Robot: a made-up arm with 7 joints.
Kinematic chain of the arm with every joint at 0, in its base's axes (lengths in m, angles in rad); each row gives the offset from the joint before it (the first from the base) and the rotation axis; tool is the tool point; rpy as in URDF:
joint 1: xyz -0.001 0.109 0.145 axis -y
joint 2: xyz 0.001 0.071 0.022 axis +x
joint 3: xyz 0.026 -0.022 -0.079 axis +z
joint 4: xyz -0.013 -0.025 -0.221 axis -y
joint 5: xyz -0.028 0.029 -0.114 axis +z
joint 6: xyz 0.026 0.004 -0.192 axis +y
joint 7: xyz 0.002 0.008 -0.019 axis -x
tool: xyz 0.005 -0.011 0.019 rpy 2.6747 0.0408 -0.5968
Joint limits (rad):
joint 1: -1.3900..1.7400
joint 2: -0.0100..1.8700
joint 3: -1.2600..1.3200
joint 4: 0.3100..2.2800
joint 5: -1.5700..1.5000
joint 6: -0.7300..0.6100
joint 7: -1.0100..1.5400
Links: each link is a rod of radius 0.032 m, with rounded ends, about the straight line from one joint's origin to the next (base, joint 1, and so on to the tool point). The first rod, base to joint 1, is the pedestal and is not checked.
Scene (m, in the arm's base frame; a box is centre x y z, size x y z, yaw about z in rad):
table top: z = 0
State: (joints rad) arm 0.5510 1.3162 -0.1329 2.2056 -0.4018 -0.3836 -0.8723
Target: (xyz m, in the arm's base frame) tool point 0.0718 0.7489 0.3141
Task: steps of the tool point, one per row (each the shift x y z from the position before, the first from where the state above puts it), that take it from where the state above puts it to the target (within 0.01 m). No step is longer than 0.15 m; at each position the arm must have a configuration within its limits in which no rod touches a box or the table.
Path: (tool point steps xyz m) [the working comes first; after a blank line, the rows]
Joints at the target: 0.8920 1.8215 -0.4117 0.6349 -0.5751 -0.3121 -0.9073
Straight joint move there: clear.

1: 0.0400 0.0765 0.0171
2: 0.0141 0.0889 0.0189
3: -0.0159 0.0942 0.0199
4: -0.0479 0.0904 0.0189
5: -0.0782 0.0771 0.0149
6: -0.1034 0.0548 0.0070

